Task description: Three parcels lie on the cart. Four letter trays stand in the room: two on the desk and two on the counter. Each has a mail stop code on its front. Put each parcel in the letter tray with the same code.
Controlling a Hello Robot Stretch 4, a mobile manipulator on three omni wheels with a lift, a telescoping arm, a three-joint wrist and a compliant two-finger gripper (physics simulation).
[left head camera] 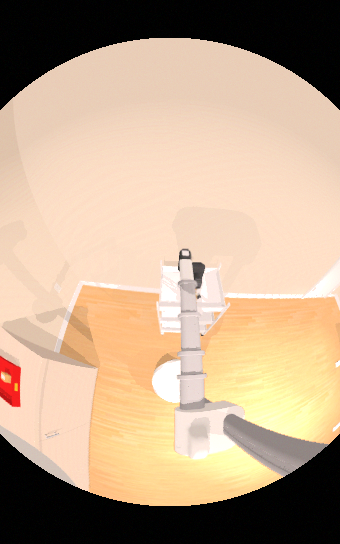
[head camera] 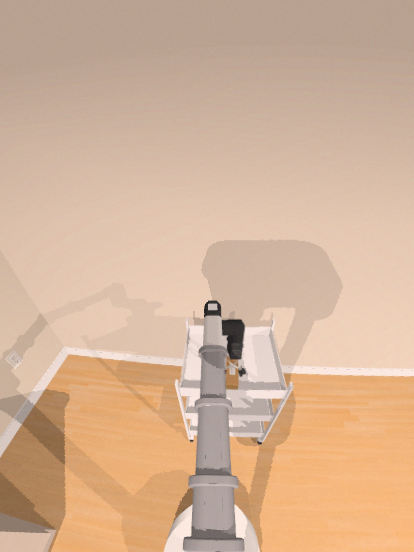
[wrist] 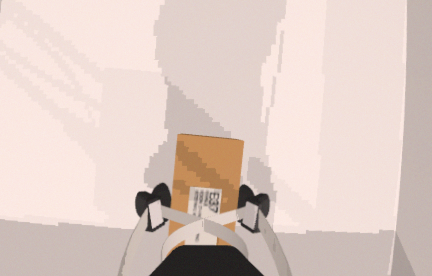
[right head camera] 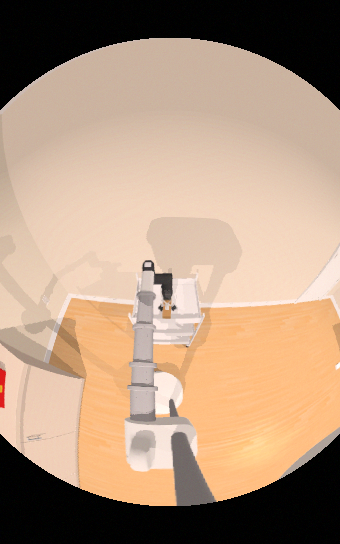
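Observation:
You'd see the gripper (wrist: 203, 198), and there's a white cart (head camera: 251, 404) as well. That cart is also there in the left head camera view (left head camera: 169, 294), the right head camera view (right head camera: 175, 330) and the wrist view (wrist: 326, 105).

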